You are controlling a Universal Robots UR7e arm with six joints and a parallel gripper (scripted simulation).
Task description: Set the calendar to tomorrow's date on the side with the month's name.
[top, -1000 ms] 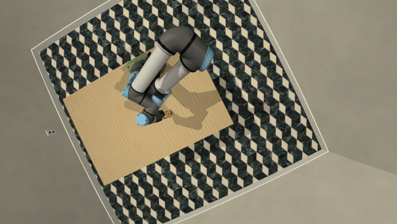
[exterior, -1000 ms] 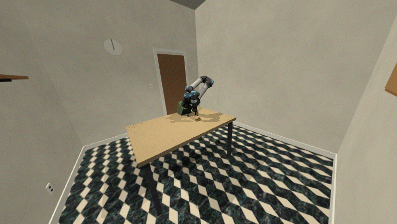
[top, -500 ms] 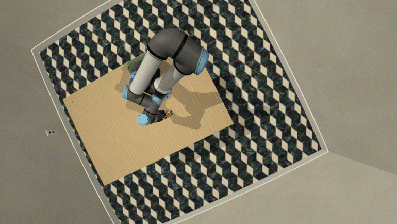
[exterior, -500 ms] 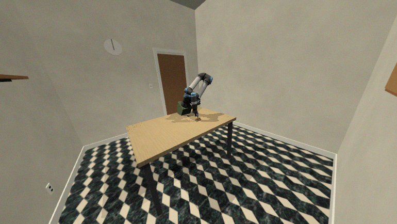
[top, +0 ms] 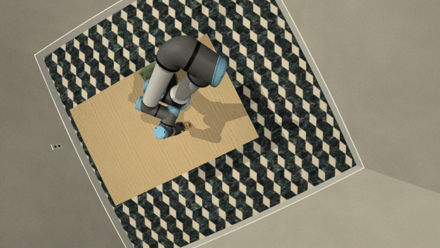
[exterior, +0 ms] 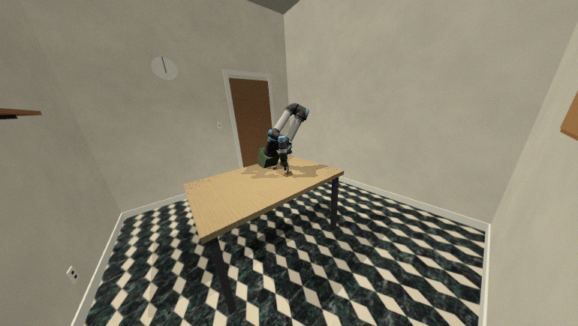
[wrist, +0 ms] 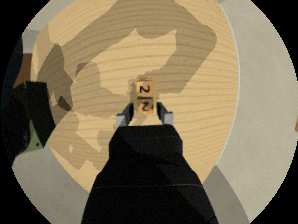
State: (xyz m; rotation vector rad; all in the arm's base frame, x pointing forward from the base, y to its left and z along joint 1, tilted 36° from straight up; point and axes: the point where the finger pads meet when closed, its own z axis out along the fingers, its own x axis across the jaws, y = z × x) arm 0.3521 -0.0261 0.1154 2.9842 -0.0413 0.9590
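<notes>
The wooden cube lies 4 cm below my hand. The rest, counted from my hand: wooden tray 6 cm below, 2 cm to the left.
</notes>
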